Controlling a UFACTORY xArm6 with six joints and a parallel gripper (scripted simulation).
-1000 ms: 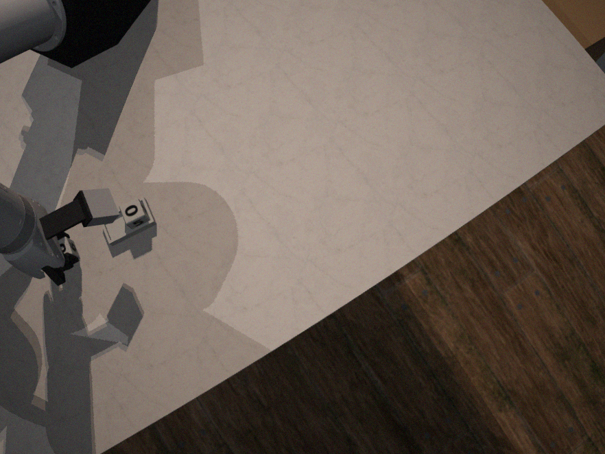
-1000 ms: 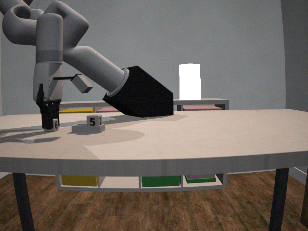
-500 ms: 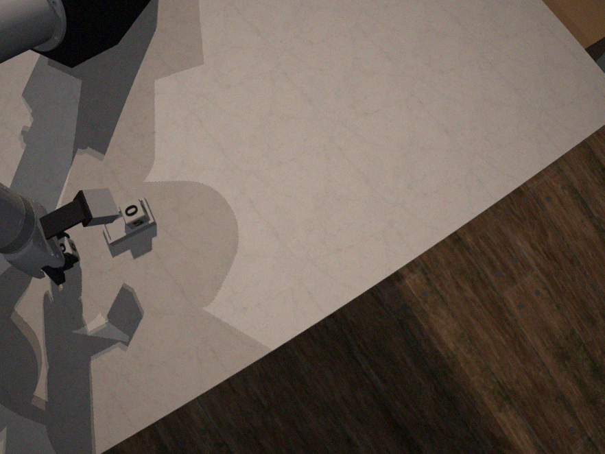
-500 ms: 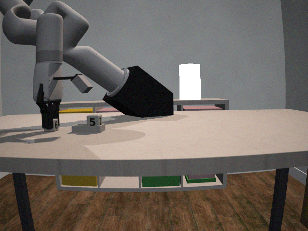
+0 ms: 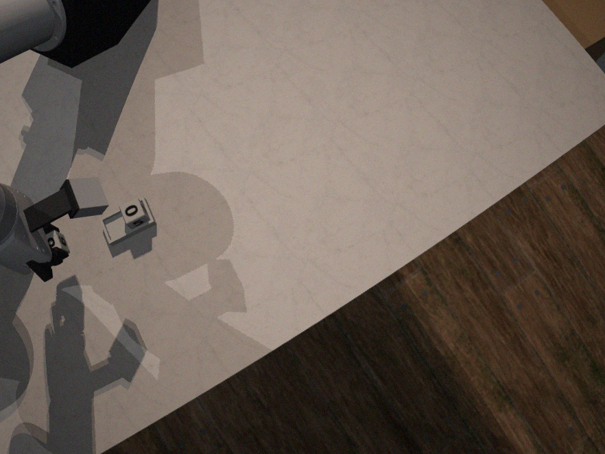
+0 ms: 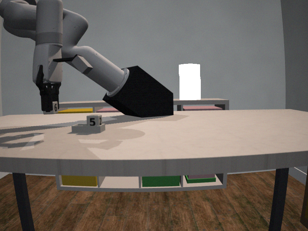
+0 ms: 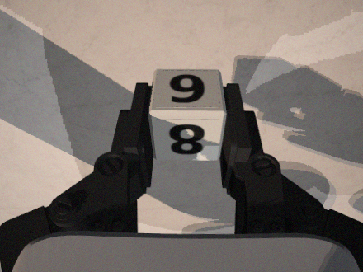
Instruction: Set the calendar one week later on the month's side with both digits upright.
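The grey tray lies 4 cm ahead of my hand, 10 cm to the left of it and 7 cm below it. The rest, counted from my hand: white cube (1 cm below).
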